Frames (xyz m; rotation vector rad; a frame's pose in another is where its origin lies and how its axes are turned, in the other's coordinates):
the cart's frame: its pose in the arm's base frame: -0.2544 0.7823 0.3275 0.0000 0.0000 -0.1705
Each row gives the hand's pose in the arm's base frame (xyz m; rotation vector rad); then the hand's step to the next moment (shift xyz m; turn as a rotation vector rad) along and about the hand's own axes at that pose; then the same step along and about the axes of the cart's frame.
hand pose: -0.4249 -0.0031 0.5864 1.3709 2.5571 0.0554
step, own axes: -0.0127 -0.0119 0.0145 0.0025 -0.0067 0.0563
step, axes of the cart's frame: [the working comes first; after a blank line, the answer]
step, axes of the arm's base frame: 0.0003 -0.0183 -0.0134 0.0060 -0.0061 -0.0561

0.0034 -0.0180 -0.0134 0.0069 -0.0050 -0.0561
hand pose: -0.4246 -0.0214 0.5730 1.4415 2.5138 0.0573
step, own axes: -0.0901 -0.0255 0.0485 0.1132 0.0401 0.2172
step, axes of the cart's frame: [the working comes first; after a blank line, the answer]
step, axes of the arm's base frame: 0.0330 -0.0942 -0.0339 0.0288 0.0986 -0.2259

0.0486 -0.0873 -0.0339 0.0116 0.1021 -0.2259
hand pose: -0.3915 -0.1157 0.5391 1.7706 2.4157 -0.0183
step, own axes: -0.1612 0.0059 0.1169 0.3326 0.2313 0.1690
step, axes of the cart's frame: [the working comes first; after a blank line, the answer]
step, axes of the arm's base frame: 0.0659 -0.1622 -0.0951 0.1404 0.3694 -0.1910

0.0925 -0.1486 -0.0951 0.0757 0.3879 -0.1910
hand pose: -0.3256 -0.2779 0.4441 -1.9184 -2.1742 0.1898
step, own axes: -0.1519 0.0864 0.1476 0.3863 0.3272 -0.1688
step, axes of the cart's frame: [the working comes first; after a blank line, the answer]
step, axes of the arm's base frame: 0.0616 -0.1304 -0.1776 0.3142 0.4157 0.1154

0.0828 -0.1180 -0.1776 0.2391 0.4629 0.1154
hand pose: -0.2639 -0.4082 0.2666 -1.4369 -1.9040 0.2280
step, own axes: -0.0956 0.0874 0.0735 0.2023 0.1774 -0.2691
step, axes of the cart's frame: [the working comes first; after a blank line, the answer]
step, axes of the arm's base frame: 0.0303 -0.0334 -0.1419 0.2844 0.1701 0.1871

0.0356 -0.0278 -0.1419 0.2514 0.2159 0.1871
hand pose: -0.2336 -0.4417 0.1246 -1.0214 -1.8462 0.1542
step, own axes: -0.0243 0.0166 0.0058 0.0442 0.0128 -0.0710
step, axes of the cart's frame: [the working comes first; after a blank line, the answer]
step, axes of the arm's base frame: 0.0089 -0.0046 -0.0283 0.0569 0.0167 0.0603

0.0096 -0.0030 -0.0283 0.0532 0.0261 0.0603
